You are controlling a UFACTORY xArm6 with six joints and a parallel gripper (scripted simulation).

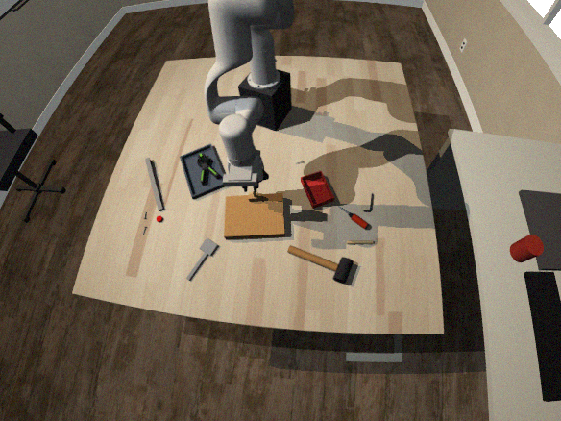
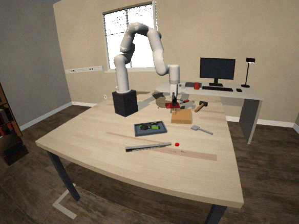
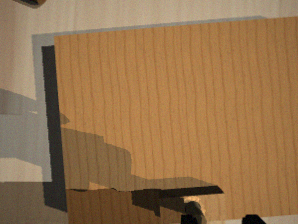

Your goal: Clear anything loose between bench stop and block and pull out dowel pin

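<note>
My hand is 25 cm to the left of the grey tray, 12 cm above it and 7 cm past it. From my hand the other things lie so: tan bench board: 10 cm below, 5 cm ahead, 2 cm to the left; small wooden block: 8 cm below, 1 cm to the left; dowel pin: 7 cm below, 1 cm to the left.
</note>
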